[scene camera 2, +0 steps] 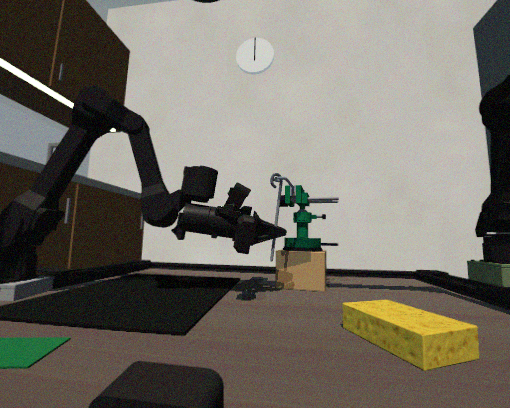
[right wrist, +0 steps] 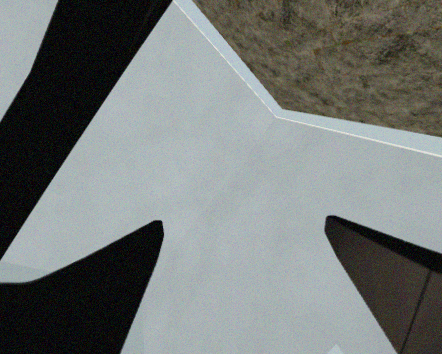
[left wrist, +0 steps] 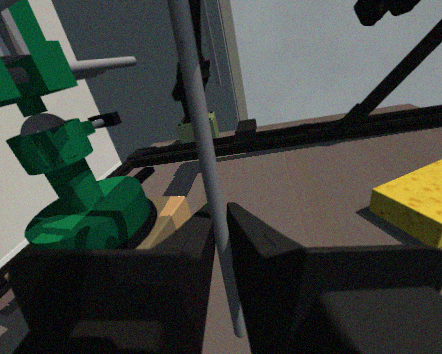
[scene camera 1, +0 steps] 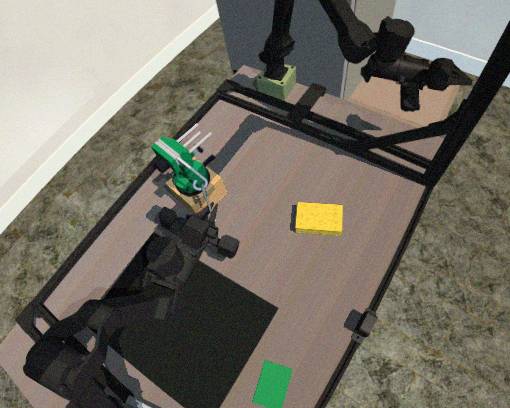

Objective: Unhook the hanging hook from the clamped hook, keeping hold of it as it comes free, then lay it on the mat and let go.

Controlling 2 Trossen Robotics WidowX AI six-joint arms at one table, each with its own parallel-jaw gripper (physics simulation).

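Places are measured from the left arm's base along level axes (x right, y up, z back), in millimetres.
Pixels of known places: left gripper, fingertip midpoint: [scene camera 2: 286, 232] [left wrist: 220, 211] [scene camera 1: 215, 203]; right gripper, fingertip midpoint: [right wrist: 243, 225] [scene camera 1: 461, 82]; left arm's base at its link origin: [scene camera 2: 9, 279]; right arm's base at its link origin: [scene camera 2: 503, 262] [scene camera 1: 276, 72].
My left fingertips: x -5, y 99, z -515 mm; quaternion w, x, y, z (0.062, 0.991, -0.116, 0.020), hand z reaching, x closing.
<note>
Ahead of a thing's pixels: the offset from my left fingertips to its top centre. Level surfaces: height alone.
The grey hanging hook {dx +7, dy +120, dz +30 mm} [scene camera 1: 207, 198] [scene camera 2: 276, 215] [left wrist: 200, 125] hangs steeply from the clamped hook [scene camera 1: 192, 166] [scene camera 2: 287, 180], which the green vise {dx -101, dy +117, dz -77 mm} [scene camera 1: 186, 181] [scene camera 2: 302, 230] [left wrist: 85, 200] holds. In scene camera 2 their curved ends still meet at the top. My left gripper [scene camera 1: 213, 221] [scene camera 2: 285, 231] [left wrist: 220, 211] is shut on the lower part of the hanging hook's straight shank; the shank's end sticks out below the fingertips. The black mat {dy -120 mm} [scene camera 1: 230, 320] [scene camera 2: 165, 315] lies on the table. My right gripper [scene camera 1: 464, 78] [right wrist: 243, 225] is open and empty, beyond the table's far side.
The vise stands on a wooden block {dx -106, dy -40, dz -65 mm} [scene camera 1: 218, 188] [scene camera 2: 301, 272], close beside my left fingers. A yellow sponge {dx +233, dy -94, dz -83 mm} [scene camera 1: 319, 218] [scene camera 2: 410, 330] [left wrist: 412, 202] lies to the right of them. A green card {dx +246, dy -124, dz +327 mm} [scene camera 1: 273, 384] [scene camera 2: 30, 351] lies near the mat. A black frame [scene camera 1: 395, 160] edges the table.
</note>
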